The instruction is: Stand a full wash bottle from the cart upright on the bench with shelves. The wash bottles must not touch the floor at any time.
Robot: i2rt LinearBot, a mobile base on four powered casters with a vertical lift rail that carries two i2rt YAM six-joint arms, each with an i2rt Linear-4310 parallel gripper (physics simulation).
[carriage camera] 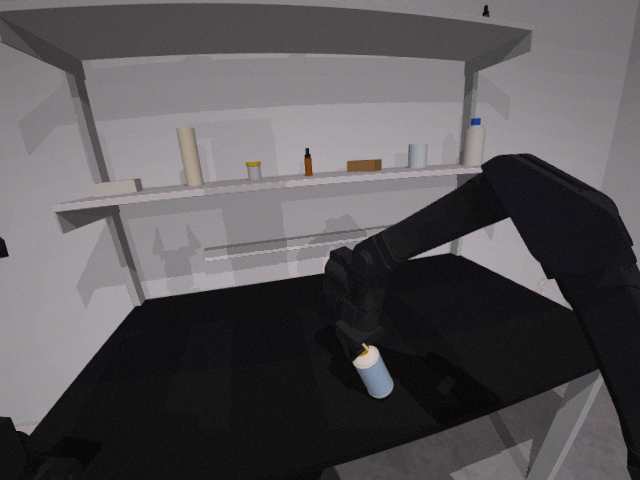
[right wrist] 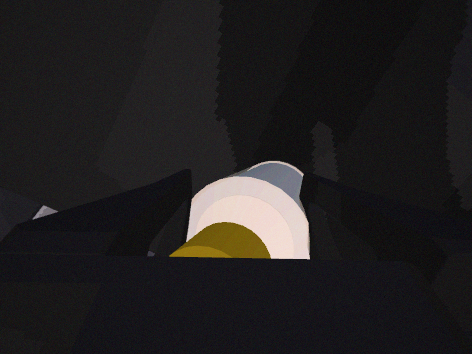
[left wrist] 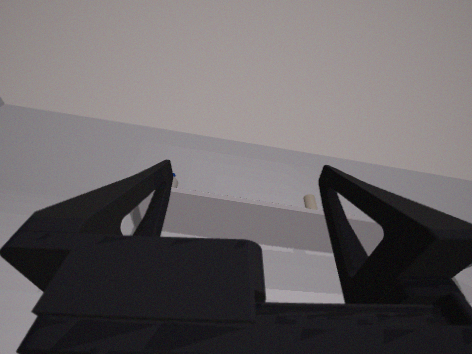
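Observation:
A wash bottle point(carriage camera: 375, 376) point(right wrist: 245, 210) with a light blue body, white shoulder and yellow cap is held by my right gripper point(carriage camera: 357, 352) point(right wrist: 246, 183), which is shut on it near the top. In the carriage camera the bottle is tilted, its base toward the lower right, over the black top of the bench with shelves point(carriage camera: 206, 361). Whether its base touches the bench cannot be told. My left gripper point(left wrist: 246, 170) is open and empty, pointing up toward the wall and shelf. The cart does not show in these views.
The lower shelf point(carriage camera: 279, 183) carries a tall beige cylinder point(carriage camera: 190, 157), a yellow-lidded jar point(carriage camera: 253, 171), an amber dropper bottle point(carriage camera: 308, 164), a brown box point(carriage camera: 364, 165), a pale beaker point(carriage camera: 417, 156) and a blue-capped bottle point(carriage camera: 473, 145). An upper shelf point(carriage camera: 279, 31) hangs above. The bench's front edge is at the lower right.

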